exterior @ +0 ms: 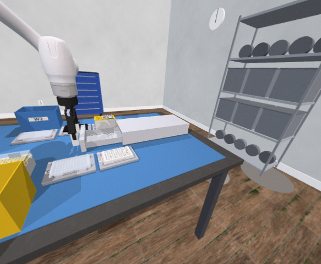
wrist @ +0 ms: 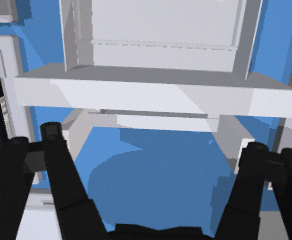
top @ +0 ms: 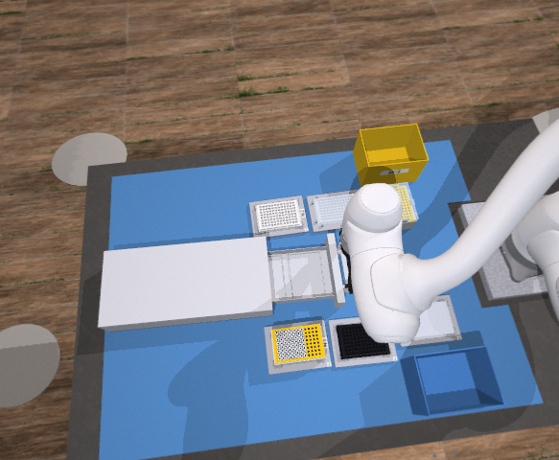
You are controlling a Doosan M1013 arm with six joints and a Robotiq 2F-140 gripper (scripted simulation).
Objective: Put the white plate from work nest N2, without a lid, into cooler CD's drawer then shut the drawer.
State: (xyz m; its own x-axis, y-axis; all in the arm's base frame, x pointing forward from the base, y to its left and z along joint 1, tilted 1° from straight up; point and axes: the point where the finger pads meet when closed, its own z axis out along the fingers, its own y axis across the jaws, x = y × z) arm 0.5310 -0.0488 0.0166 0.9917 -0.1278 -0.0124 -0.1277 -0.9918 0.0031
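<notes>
Now: the white plate 210 mm to the right of my hand, 140 mm ahead of it and 30 mm below it. From my hand the other things lie so: black plate 190 mm to the left, 30 mm below, 10 mm ahead; drawer 140 mm ahead, 20 mm to the right, 20 mm below; yellow tip box 170 mm ahead, 160 mm to the left, 10 mm above.
</notes>
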